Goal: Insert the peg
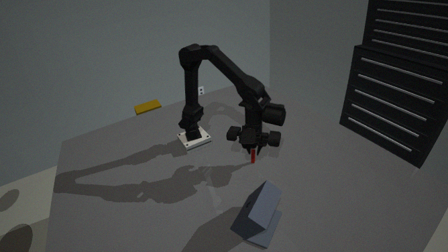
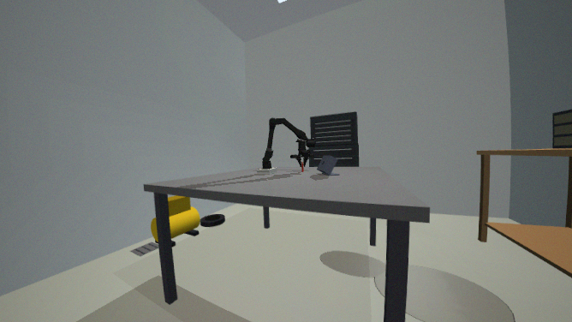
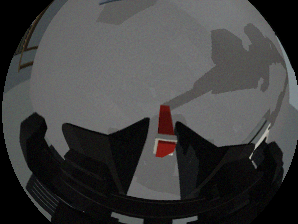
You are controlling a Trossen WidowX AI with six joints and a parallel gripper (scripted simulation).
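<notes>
The sloped panel lies 250 mm ahead of my gripper tip, 100 mm to the right of it and 30 mm above it. Also, from my gripper tip: peg (20 mm above).
</notes>
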